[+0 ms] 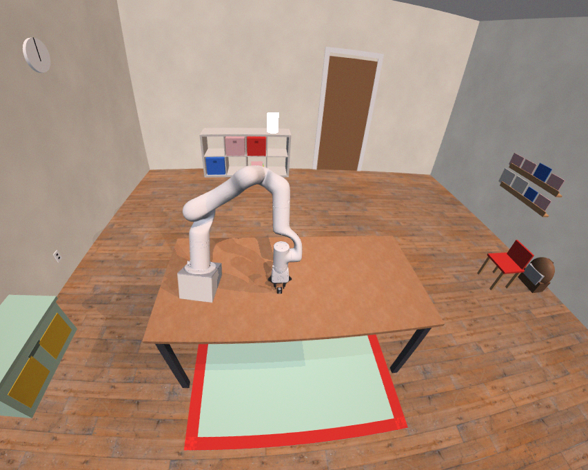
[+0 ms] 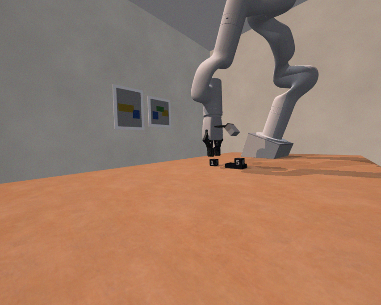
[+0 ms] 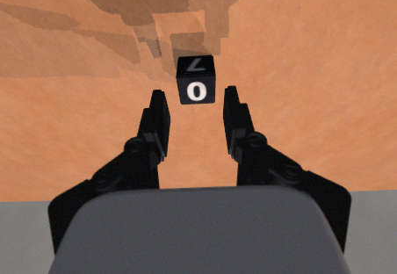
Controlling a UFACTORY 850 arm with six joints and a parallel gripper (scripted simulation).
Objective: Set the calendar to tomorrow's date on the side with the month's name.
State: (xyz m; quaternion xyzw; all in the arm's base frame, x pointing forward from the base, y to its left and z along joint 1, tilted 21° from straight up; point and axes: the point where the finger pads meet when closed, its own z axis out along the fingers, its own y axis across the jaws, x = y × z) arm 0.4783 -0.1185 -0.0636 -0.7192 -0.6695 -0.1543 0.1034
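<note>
Now: the black cube 5 cm below my hand. The rest, counted from my hand: black calendar tray (1 cm ahead, 11 cm to the left, 5 cm below); calendar cube (1 cm ahead, 12 cm to the left, 4 cm below).
</note>
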